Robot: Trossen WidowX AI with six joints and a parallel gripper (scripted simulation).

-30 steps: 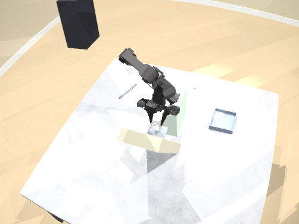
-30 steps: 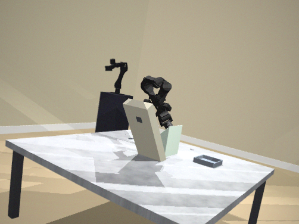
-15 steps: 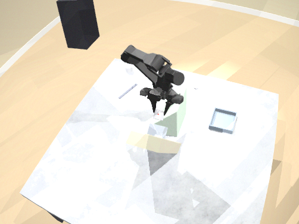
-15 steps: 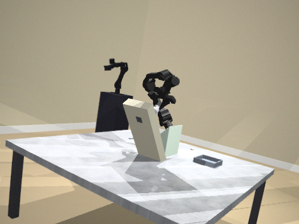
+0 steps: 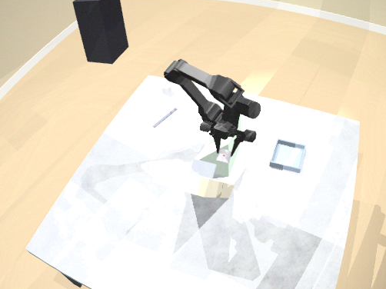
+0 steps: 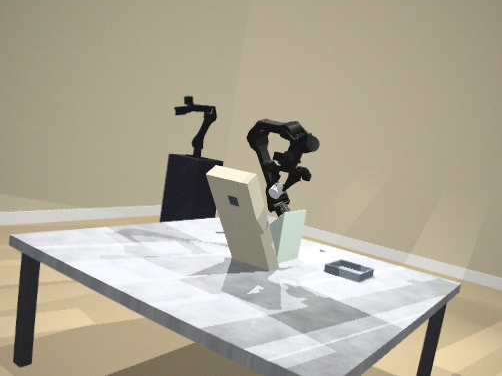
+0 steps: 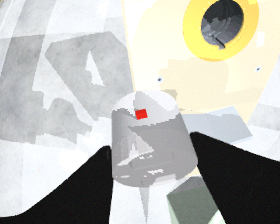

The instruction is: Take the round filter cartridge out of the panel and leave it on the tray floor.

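The tray lies 320 mm behind my gripper tip, 210 mm to the left of it and 300 mm below it. From my gripper tip the other things lie so: round filter cartridge: right at my gripper tip.
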